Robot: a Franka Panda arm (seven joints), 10 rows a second.
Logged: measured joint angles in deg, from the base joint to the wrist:
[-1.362, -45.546, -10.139, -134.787, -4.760, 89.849, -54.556]
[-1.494, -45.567, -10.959, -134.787, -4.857, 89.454, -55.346]
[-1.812, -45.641, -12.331, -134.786, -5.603, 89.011, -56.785]
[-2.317, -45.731, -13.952, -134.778, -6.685, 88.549, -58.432]
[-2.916, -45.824, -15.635, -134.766, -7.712, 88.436, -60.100]
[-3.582, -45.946, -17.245, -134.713, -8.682, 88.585, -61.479]
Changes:
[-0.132, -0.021, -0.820, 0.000, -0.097, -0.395, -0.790]
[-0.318, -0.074, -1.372, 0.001, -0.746, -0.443, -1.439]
[-0.505, -0.090, -1.621, 0.008, -1.082, -0.462, -1.647]
[-0.599, -0.093, -1.683, 0.012, -1.027, -0.113, -1.668]
[-0.666, -0.122, -1.610, 0.053, -0.970, 0.149, -1.379]

